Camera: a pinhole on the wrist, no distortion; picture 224 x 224 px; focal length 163.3 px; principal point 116.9 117.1 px. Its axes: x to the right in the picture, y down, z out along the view. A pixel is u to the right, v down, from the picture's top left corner.
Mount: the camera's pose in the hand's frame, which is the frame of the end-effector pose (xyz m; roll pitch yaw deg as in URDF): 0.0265 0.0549 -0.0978 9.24 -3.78 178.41
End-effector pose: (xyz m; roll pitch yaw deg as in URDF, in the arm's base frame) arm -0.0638 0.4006 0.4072 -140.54 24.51 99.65
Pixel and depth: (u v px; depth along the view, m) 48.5 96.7 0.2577
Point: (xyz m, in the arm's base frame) -0.0691 0.4605 0.1709
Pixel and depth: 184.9 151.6 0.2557
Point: -0.1151 0.2667 0.2880
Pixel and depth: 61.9 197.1 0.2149
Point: -0.1666 0.4500 0.2821
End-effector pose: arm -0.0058 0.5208 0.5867 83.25 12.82 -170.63
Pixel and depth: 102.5 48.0 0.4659
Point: -0.2302 0.7743 0.9133
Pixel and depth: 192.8 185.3 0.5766
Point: 0.1092 1.0795 0.6113
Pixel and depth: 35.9 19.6 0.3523
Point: -0.3263 0.6358 0.8629
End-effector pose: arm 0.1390 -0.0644 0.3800 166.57 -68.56 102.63
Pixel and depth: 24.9 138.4 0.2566
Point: 0.1867 0.1436 0.5063
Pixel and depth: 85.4 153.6 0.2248
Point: 0.1756 0.0861 0.4163
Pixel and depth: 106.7 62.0 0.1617
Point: 0.2702 0.0018 0.4182
